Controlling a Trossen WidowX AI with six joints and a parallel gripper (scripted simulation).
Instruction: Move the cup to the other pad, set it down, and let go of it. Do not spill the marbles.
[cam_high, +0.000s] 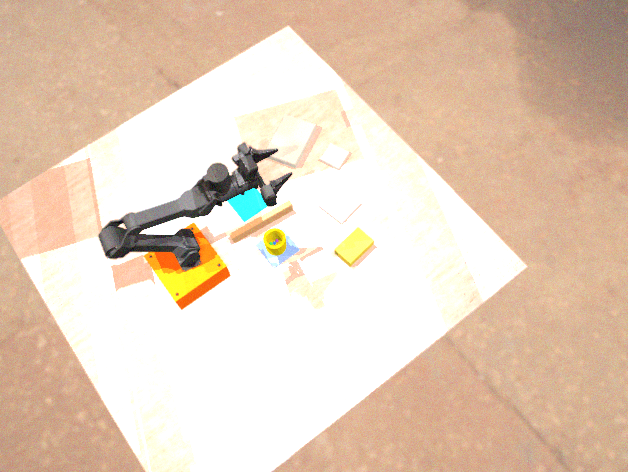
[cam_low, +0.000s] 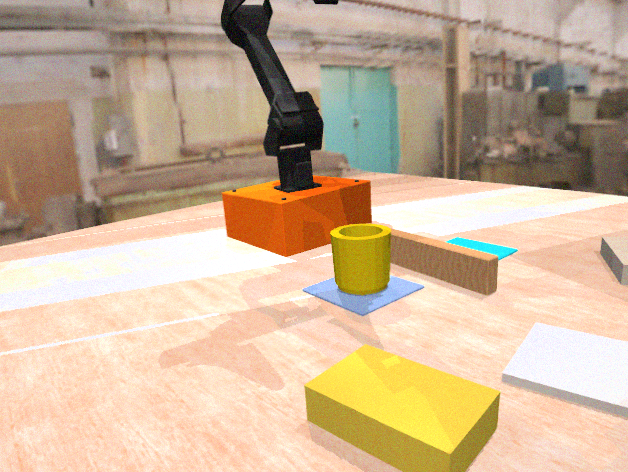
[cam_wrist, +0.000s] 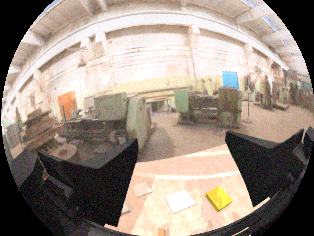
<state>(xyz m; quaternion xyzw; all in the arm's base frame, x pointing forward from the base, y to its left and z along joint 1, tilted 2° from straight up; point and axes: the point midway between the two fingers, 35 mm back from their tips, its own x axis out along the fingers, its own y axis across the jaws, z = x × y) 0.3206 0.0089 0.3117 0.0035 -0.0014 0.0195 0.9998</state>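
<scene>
My gripper tip is 90 mm past the yellow cup, 50 mm to the left of it and 360 mm above it. The rest, counted from my gripper tip: wooden bar (90 mm behind, 50 mm to the left, 390 mm below); cyan pad (100 mm behind, 150 mm to the left, 410 mm below); blue pad (80 mm behind, 50 mm to the right, 410 mm below).
</scene>
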